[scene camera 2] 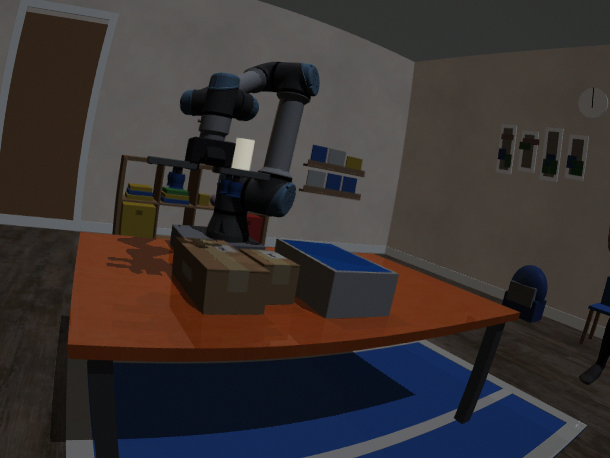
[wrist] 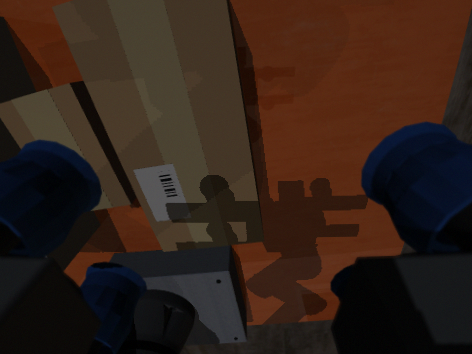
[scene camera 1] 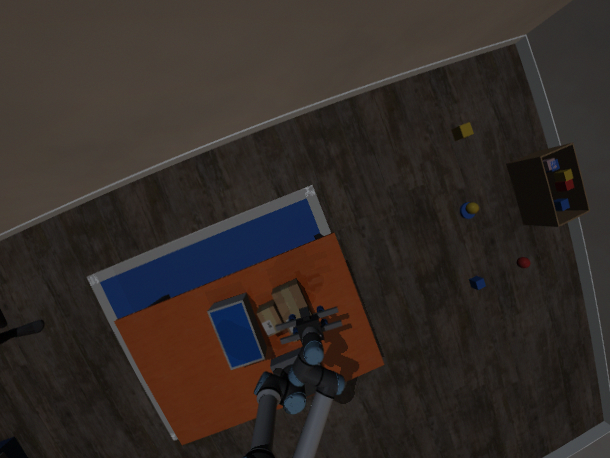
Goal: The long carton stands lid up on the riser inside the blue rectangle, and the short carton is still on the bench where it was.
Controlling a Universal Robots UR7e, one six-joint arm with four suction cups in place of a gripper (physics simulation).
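Frame: origin at the arm's base, x ahead, y left, z up, level; millimetres.
Where they show: hand, its tool point: [scene camera 2: 202, 190] [wrist: 231, 239]; arm's base, origin of its link: [scene camera 2: 226, 237] [wrist: 160, 310].
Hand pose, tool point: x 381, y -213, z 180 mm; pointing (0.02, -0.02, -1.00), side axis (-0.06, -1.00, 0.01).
Things, the pixels of their top centre, and the offset from my tool point. Level surfaces: height alone.
- long carton, centre of its top: [wrist: 181, 151] [scene camera 2: 216, 252] [scene camera 1: 295, 313] dx -10, dy +64, dz -148 mm
- orange bench, height of its surface: dz -253 mm
- short carton, centre of its top: [wrist: 66, 159] [scene camera 2: 268, 256] [scene camera 1: 270, 321] dx -4, dy +204, dz -148 mm
- grey riser, centre of its top: [scene camera 2: 333, 255] [scene camera 1: 236, 335] dx -7, dy +403, dz -133 mm
- blue rectangle, centre of its top: [scene camera 2: 333, 255] [scene camera 1: 236, 335] dx -7, dy +403, dz -133 mm
The long carton [scene camera 1: 290, 297] [scene camera 2: 235, 290] [wrist: 170, 100] lies on the orange bench [scene camera 1: 165, 370] [scene camera 2: 125, 320] [wrist: 350, 75], its taped, labelled face up. The short carton [scene camera 1: 265, 311] [scene camera 2: 285, 280] [wrist: 35, 120] stands close beside it, between it and the riser. The grey riser [scene camera 1: 230, 302] [scene camera 2: 360, 292] has a blue rectangle [scene camera 1: 237, 335] [scene camera 2: 345, 257] with a pale border on top and bears no carton. My gripper [scene camera 1: 308, 320] [scene camera 2: 204, 184] [wrist: 232, 230] hangs above the label end of the long carton, its blue cups apart from it and holding nothing. In scene camera 1 it hides part of that carton.
A grey base block [scene camera 1: 285, 359] [scene camera 2: 187, 232] [wrist: 200, 300] stands at the arm's foot, near the cartons' label ends. A shelf unit stands behind the arm. A toy box [scene camera 1: 537, 192] and several small toys are on the floor away from the bench.
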